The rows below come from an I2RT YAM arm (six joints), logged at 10 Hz.
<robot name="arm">
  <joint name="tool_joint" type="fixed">
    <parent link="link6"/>
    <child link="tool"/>
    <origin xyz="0 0 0" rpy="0 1.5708 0"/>
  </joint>
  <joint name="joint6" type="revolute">
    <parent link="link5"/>
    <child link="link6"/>
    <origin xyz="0.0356 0 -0.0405" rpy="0 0 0"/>
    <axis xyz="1 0 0"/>
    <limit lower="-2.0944" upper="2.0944"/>
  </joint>
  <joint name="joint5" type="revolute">
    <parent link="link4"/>
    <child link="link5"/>
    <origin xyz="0.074 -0.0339 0.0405" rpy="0 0 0"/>
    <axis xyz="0 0 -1"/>
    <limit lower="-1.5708" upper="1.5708"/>
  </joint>
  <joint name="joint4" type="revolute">
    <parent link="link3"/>
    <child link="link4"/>
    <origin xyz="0.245 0.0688 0.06" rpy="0 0 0"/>
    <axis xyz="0 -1 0"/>
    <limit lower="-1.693" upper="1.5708"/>
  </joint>
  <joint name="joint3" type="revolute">
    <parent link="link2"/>
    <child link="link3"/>
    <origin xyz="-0.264 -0.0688 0" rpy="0 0 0"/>
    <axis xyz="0 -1 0"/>
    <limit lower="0" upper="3.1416"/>
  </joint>
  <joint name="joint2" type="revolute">
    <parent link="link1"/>
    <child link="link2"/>
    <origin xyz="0.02 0.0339 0.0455" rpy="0 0 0"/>
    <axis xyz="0 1 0"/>
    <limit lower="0" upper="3.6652"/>
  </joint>
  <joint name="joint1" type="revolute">
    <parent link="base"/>
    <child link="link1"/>
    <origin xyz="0 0 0.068" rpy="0 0 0"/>
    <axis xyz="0 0 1"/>
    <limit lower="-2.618" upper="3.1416"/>
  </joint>
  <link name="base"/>
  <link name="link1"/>
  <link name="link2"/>
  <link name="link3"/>
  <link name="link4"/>
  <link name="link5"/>
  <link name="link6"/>
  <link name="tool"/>
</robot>
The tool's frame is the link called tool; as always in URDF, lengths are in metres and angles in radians.
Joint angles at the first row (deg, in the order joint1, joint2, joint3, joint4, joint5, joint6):
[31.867, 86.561, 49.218, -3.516, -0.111, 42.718]
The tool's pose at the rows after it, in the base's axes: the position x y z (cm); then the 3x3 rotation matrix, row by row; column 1 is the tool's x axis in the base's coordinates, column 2 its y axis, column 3 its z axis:
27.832 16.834 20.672; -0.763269 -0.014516 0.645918; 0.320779 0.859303 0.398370; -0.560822 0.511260 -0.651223
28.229 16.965 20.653; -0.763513 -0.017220 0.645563; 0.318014 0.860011 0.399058; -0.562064 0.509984 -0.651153
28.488 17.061 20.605; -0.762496 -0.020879 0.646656; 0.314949 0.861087 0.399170; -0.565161 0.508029 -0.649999
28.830 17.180 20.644; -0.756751 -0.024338 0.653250; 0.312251 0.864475 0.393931; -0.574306 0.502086 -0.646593
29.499 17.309 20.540; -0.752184 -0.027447 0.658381; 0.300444 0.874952 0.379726; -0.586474 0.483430 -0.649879
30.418 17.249 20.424; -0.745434 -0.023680 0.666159; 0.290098 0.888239 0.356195; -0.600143 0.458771 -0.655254
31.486 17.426 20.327; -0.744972 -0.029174 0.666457; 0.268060 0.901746 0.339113; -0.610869 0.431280 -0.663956
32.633 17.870 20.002; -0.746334 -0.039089 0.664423; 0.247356 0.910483 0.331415; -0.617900 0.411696 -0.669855
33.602 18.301 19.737; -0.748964 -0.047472 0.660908; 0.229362 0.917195 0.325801; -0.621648 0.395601 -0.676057
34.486 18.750 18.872; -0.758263 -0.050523 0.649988; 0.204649 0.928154 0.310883; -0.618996 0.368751 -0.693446
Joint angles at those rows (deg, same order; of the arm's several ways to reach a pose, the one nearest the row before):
[31.122, 87.871, 50.946, -3.710, -0.411, 42.000]
[30.941, 88.785, 51.781, -3.627, -0.593, 41.710]
[30.848, 89.412, 52.247, -3.379, -0.637, 41.408]
[30.765, 90.111, 52.947, -3.121, -0.249, 40.950]
[30.440, 91.625, 54.318, -3.226, 0.354, 39.801]
[29.675, 93.421, 56.066, -3.593, 1.164, 38.406]
[29.122, 95.744, 58.599, -4.476, 1.610, 36.653]
[28.873, 98.628, 61.250, -4.702, 1.754, 35.258]
[28.746, 101.096, 63.713, -5.181, 1.845, 34.166]
[28.741, 104.077, 65.764, -5.635, 2.290, 32.989]

